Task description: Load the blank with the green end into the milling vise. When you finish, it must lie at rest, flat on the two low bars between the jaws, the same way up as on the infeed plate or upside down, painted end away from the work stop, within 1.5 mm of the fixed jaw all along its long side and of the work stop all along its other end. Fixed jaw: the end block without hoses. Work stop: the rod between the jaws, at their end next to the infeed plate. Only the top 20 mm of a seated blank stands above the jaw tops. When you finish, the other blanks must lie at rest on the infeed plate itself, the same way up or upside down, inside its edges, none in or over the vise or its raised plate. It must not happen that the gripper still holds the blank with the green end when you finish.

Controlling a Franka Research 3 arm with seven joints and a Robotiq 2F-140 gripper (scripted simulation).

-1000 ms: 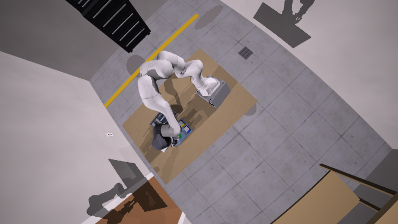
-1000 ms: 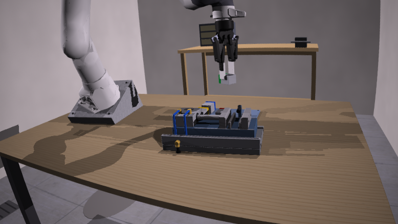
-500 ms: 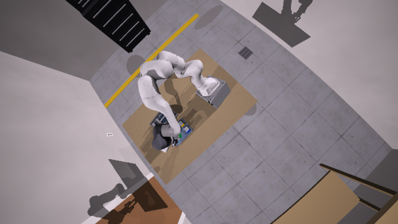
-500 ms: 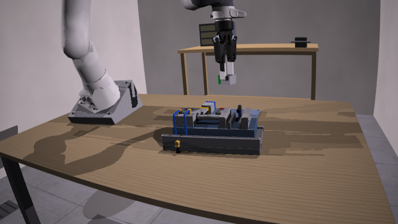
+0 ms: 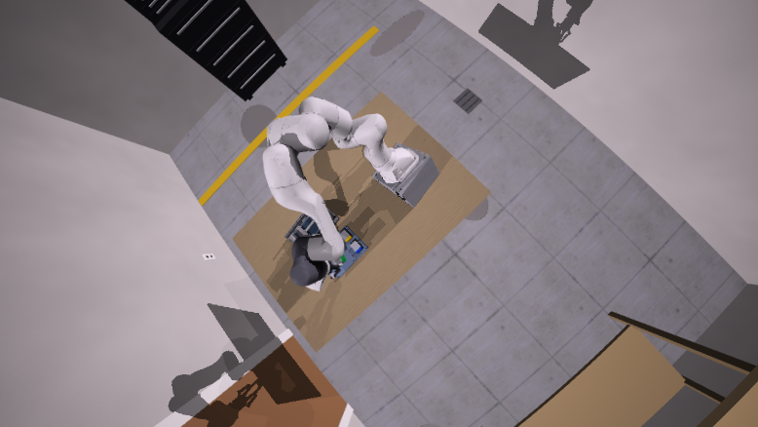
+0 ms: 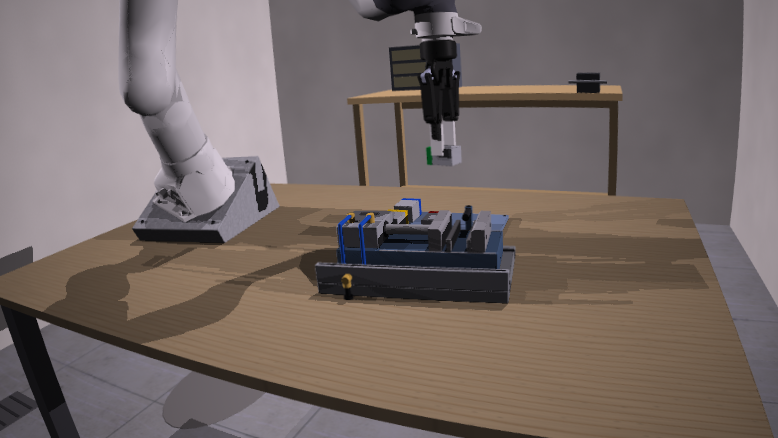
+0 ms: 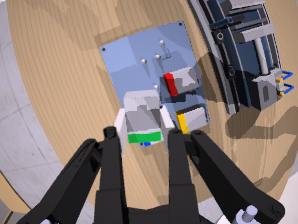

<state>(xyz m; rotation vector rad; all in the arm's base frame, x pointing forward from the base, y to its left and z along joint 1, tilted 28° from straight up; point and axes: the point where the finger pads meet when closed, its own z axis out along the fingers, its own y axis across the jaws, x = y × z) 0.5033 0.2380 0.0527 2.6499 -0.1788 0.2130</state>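
The green-ended blank is 4 cm below my hand. Also, from my hand: blue-ended blank: 9 cm behind, 1 cm to the right, 16 cm below; red-ended blank: 1 cm ahead, 9 cm to the right, 16 cm below; blue infeed plate: 4 cm to the right, 18 cm below.
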